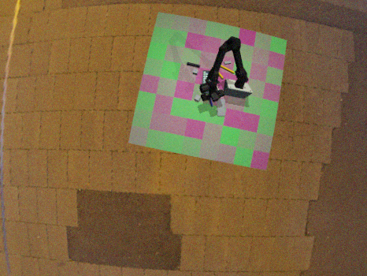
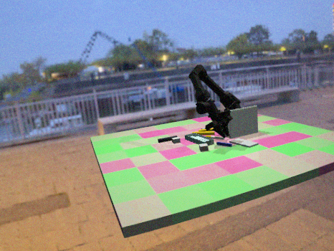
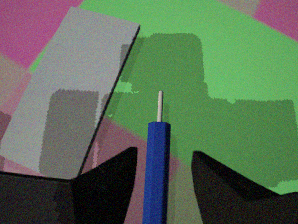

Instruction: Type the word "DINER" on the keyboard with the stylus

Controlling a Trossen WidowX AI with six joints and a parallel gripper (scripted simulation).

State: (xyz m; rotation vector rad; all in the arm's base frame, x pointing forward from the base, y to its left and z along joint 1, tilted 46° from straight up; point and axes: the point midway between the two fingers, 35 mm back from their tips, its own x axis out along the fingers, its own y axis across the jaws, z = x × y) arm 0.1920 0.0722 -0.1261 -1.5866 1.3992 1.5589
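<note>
Now: the blue stylus 40 mm below my gripper tip, 10 mm to the left of it and 10 mm behind it. Also, from my gripper tip: flat grey slab: 100 mm behind, 50 mm below, 10 mm to the left; then white pen: 180 mm to the right, 40 mm below, 10 mm behind; then black bar: 320 mm to the right, 230 mm ahead, 40 mm below.
</note>
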